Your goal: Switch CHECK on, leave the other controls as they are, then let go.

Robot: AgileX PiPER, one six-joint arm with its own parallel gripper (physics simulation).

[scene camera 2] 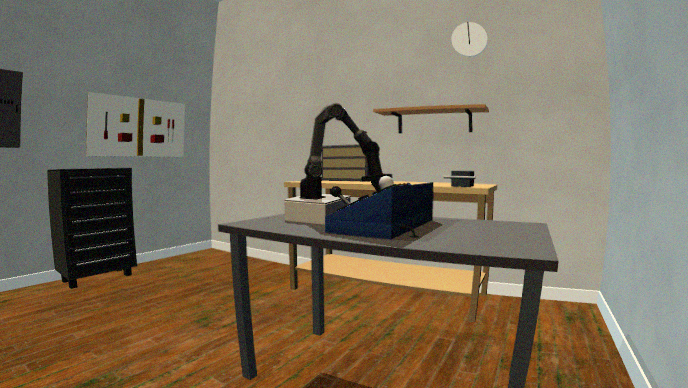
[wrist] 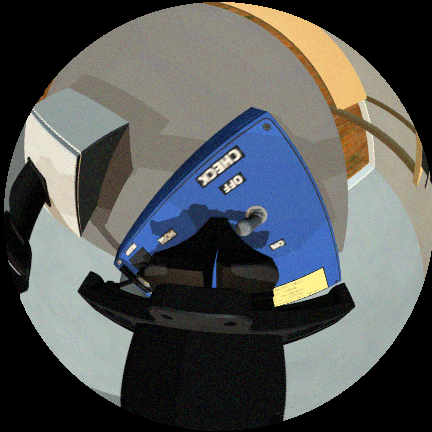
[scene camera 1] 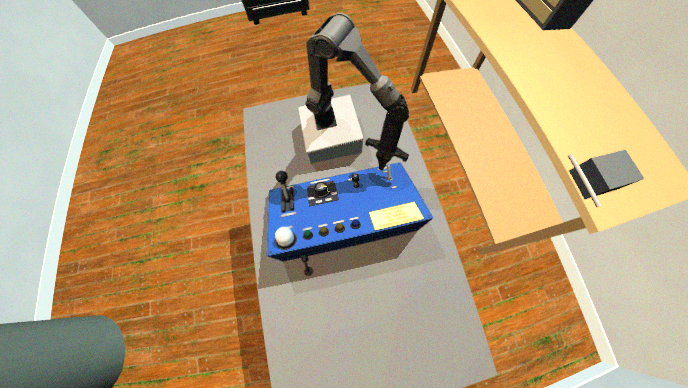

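The blue control panel [scene camera 1: 350, 202] [scene camera 2: 362, 215] [wrist: 300, 200] stands on the grey table. The CHECK switch, a short grey metal toggle [scene camera 1: 389, 173] [wrist: 250, 222], stands between the OFF label [wrist: 232, 183] and the ON label [wrist: 277, 244]; I cannot tell for certain which way it leans. The CHECK label [wrist: 220, 166] is beyond OFF. My gripper [scene camera 1: 382, 167] [wrist: 217, 227] is shut and empty, its dark fingertips together. It is close to the toggle, to its left in the wrist view, and seems apart from it. In scene camera 2 the fingertips are partly hidden behind the panel.
The panel also bears a small black knob [scene camera 1: 355, 179], a rotary dial [scene camera 1: 321, 189], a ball-topped lever [scene camera 1: 282, 177] [scene camera 2: 336, 191], a white dome [scene camera 1: 285, 236] [scene camera 2: 386, 182], several small buttons and a yellow label [scene camera 1: 396, 215] [wrist: 302, 287]. The arm's white base block [scene camera 1: 335, 137] [scene camera 2: 305, 212] stands behind.
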